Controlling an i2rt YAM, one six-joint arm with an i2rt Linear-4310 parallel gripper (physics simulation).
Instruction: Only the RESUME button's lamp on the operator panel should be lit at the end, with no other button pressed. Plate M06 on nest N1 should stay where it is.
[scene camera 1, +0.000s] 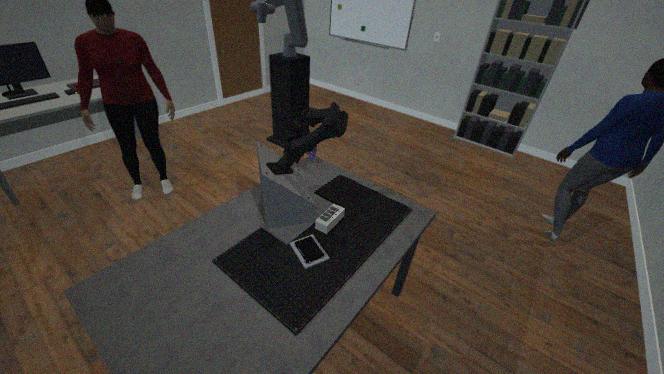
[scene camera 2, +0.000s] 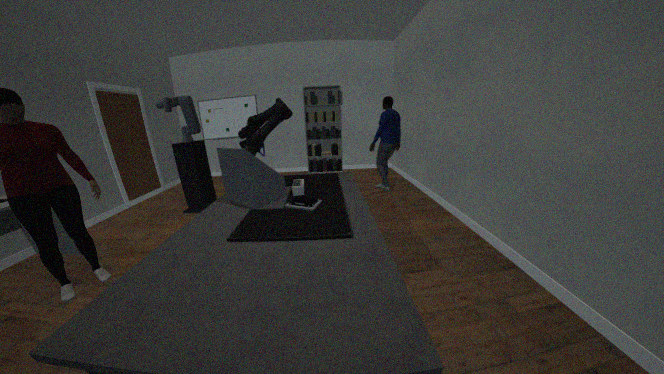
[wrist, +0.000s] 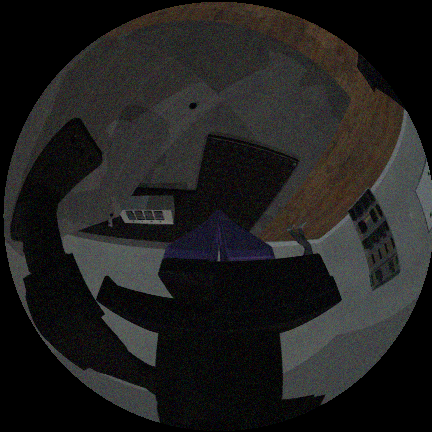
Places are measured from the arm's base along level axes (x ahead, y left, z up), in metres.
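Pixels of known places: gripper, fingertip midpoint: (scene camera 1: 313, 159) (scene camera 2: 264, 156) (wrist: 218, 216); arm's base at its link origin: (scene camera 1: 280, 168) (scene camera 2: 246, 159) (wrist: 36, 196).
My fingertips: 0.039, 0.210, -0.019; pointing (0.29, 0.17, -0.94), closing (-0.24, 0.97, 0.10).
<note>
Ahead of a thing's pixels: the offset from my fingertips to its middle, as dx, dy, dz. Level surfaces: height alone.
The operator panel {+0.240, -0.142, -0.183} (scene camera 1: 330, 218) (scene camera 2: 298, 189) (wrist: 149, 203) is a small white box on the dark mat, with a row of several dark square buttons. Button labels are too small to read, and I see no clearly lit lamp. Beside it lies a flat light-rimmed piece with a dark middle {+0.293, -0.361, -0.192} (scene camera 1: 309, 249) (scene camera 2: 304, 201), apparently nest N1 with plate M06; its markings are unreadable. My gripper (scene camera 1: 312, 154) (scene camera 2: 263, 150) (wrist: 218, 216) is shut and empty, its purple fingers together. It is raised behind the panel in scene camera 1, apart from it.
A grey angled mount (scene camera 1: 285, 204) (scene camera 2: 248, 179) carries my arm beside the panel. The dark mat {dz -0.211} (scene camera 1: 372, 202) (scene camera 2: 295, 226) lies on the grey table {dz -0.224} (scene camera 1: 185, 285) (scene camera 2: 240, 300). Two people stand away from the table. Another arm stands on a black pedestal (scene camera 1: 290, 90) (scene camera 2: 194, 175).
</note>
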